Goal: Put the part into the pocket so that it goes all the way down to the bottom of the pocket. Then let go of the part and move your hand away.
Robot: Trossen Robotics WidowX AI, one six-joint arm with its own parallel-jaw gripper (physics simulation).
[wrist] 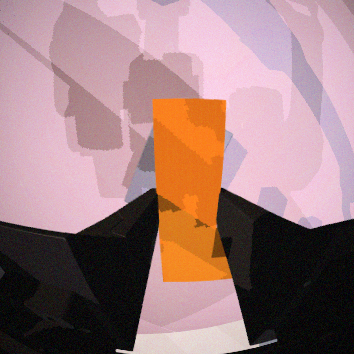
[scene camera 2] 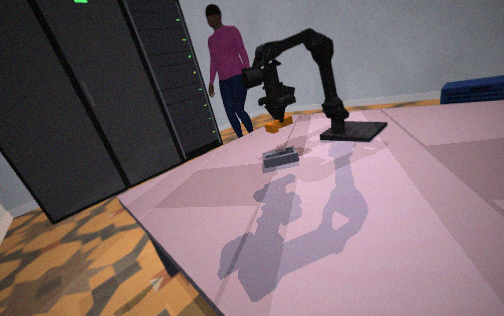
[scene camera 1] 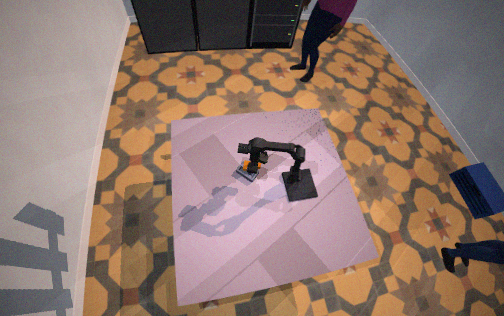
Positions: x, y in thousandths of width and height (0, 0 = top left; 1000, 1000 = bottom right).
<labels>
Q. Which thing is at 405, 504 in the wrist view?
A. A grey pocket block.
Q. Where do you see an orange L-shaped part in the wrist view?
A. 532, 377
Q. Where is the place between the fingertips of the gripper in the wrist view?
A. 527, 552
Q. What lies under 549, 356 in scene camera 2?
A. The gripper.
</labels>
